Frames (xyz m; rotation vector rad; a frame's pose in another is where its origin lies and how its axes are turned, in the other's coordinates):
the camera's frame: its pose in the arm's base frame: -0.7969 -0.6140 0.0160 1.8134 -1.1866 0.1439
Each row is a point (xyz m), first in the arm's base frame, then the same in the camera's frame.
Working: the arm's base frame: its pose in the camera's frame: 0.0055 -0.6831 -0.7387 -1.8134 1.1866 -0.1439

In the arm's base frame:
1: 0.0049 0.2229 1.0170
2: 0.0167 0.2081 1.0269
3: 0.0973 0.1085 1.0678
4: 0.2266 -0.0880 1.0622
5: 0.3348 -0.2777 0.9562
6: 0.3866 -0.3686 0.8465
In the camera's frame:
1: 0.4074 -0.0661 -1.4748
2: 0.4287 -0.0675 -1.4736
3: 0.5587 -0.0938 -1.4515
4: 0.7533 -0.1774 -1.3490
5: 0.8783 -0.3090 -1.1878
6: 0.9066 -0.4092 -1.0776

